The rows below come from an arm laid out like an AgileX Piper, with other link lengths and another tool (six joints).
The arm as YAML. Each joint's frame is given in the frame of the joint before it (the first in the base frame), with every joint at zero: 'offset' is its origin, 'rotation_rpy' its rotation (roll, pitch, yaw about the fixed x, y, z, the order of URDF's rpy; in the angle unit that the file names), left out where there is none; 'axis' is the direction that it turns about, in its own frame. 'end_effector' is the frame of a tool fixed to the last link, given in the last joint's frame.
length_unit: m
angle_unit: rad
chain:
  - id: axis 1
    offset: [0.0, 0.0, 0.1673]
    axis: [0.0, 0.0, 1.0]
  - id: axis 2
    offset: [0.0, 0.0, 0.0]
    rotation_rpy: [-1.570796, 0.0, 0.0]
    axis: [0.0, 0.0, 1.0]
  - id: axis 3
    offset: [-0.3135, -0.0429, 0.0]
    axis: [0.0, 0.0, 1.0]
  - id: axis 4
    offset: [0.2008, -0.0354, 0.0]
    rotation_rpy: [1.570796, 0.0, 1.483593]
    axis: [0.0, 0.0, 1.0]
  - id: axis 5
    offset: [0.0, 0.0, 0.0]
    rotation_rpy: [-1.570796, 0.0, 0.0]
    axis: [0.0, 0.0, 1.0]
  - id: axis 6
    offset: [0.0, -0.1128, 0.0]
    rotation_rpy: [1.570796, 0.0, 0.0]
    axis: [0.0, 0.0, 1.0]
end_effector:
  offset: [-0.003, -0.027, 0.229]
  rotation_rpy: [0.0, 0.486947, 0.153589]
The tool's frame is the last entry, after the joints.
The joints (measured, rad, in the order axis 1, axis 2, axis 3, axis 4, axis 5, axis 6), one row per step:
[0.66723, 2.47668, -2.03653, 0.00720, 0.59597, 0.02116]
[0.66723, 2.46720, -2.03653, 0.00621, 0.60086, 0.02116]
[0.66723, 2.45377, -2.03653, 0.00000, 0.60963, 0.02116]
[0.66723, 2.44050, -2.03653, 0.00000, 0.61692, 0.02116]
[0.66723, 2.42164, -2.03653, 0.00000, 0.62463, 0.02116]
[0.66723, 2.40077, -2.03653, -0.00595, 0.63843, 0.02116]
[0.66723, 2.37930, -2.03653, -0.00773, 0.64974, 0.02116]
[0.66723, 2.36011, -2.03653, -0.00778, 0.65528, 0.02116]
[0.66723, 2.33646, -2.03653, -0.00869, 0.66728, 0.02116]
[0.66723, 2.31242, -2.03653, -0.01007, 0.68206, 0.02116]
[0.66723, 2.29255, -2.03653, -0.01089, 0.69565, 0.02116]
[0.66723, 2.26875, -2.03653, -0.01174, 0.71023, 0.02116]
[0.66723, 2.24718, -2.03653, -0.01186, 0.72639, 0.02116]
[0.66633, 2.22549, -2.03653, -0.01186, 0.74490, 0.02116]
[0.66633, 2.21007, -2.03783, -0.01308, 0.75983, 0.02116]
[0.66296, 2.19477, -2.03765, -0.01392, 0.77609, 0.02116]
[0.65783, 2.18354, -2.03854, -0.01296, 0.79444, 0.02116]
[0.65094, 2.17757, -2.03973, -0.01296, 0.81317, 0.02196]
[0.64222, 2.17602, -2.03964, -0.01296, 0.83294, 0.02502]
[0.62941, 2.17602, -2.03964, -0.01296, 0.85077, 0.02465]
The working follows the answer.
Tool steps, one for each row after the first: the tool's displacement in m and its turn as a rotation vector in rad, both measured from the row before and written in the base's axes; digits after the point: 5 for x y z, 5 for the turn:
[0.00031, 0.00001, 0.00540, 0.00212, -0.00417, 0.00037]
[0.00059, -0.00105, 0.00739, -0.00171, -0.00728, 0.00208]
[0.00004, 0.00003, 0.00741, 0.00370, -0.00470, 0.00000]
[0.00050, 0.00039, 0.01107, 0.00690, -0.00876, 0.00000]
[0.00004, -0.00150, 0.01128, -0.00012, -0.00909, 0.00165]
[-0.00008, -0.00055, 0.01205, 0.00492, -0.00906, 0.00039]
[0.00051, 0.00038, 0.01168, 0.00840, -0.01076, -0.00003]
[-0.00053, -0.00069, 0.01327, 0.00650, -0.00971, 0.00011]
[-0.00122, -0.00138, 0.01287, 0.00465, -0.00813, 0.00014]
[-0.00149, -0.00145, 0.01026, 0.00323, -0.00545, 0.00001]
[-0.00165, -0.00159, 0.01258, 0.00503, -0.00778, -0.00003]
[-0.00235, -0.00195, 0.01063, 0.00324, -0.00434, -0.00017]
[-0.00265, -0.00291, 0.01008, 0.00195, -0.00252, -0.00112]
[-0.00214, -0.00210, 0.00730, 0.00014, -0.00217, -0.00007]
[-0.00157, -0.00434, 0.00621, -0.00137, 0.00037, -0.00352]
[-0.00154, -0.00519, 0.00346, -0.00308, 0.00550, -0.00544]
[-0.00094, -0.00639, 0.00012, -0.00663, 0.00948, -0.00774]
[-0.00097, -0.00780, -0.00348, -0.00945, 0.01577, -0.01132]
[0.00076, -0.00960, -0.00386, -0.01079, 0.01420, -0.01275]

Tool pose at each row, in the base's axes (x y z in m, rotation vector in rad; rounded; the steps above come from the unrounded poses):
[0.54296, 0.39502, -0.00314, -0.77456, 2.93976, 0.20875]
[0.54327, 0.39503, 0.00226, -0.77432, 2.93503, 0.20998]
[0.54385, 0.39398, 0.00965, -0.77673, 2.92810, 0.20440]
[0.54389, 0.39401, 0.01706, -0.77563, 2.92249, 0.20765]
[0.54438, 0.39440, 0.02813, -0.77356, 2.91201, 0.21367]
[0.54442, 0.39290, 0.03941, -0.77492, 2.90300, 0.20959]
[0.54434, 0.39235, 0.05146, -0.77365, 2.89278, 0.21263]
[0.54485, 0.39273, 0.06315, -0.77097, 2.87995, 0.21979]
[0.54432, 0.39203, 0.07642, -0.76893, 2.86867, 0.22467]
[0.54310, 0.39065, 0.08928, -0.76743, 2.85948, 0.22762]
[0.54161, 0.38920, 0.09954, -0.76627, 2.85330, 0.22974]
[0.53995, 0.38761, 0.11211, -0.76448, 2.84436, 0.23333]
[0.53760, 0.38565, 0.12274, -0.76317, 2.83928, 0.23590]
[0.53495, 0.38274, 0.13282, -0.76093, 2.83663, 0.23734]
[0.53280, 0.38064, 0.14012, -0.76060, 2.83457, 0.23655]
[0.53124, 0.37630, 0.14633, -0.75585, 2.83647, 0.23426]
[0.52970, 0.37111, 0.14979, -0.74917, 2.84433, 0.23156]
[0.52876, 0.36472, 0.14991, -0.74019, 2.85778, 0.22525]
[0.52779, 0.35692, 0.14643, -0.72703, 2.87908, 0.21711]
[0.52855, 0.34732, 0.14257, -0.71165, 2.89967, 0.20611]

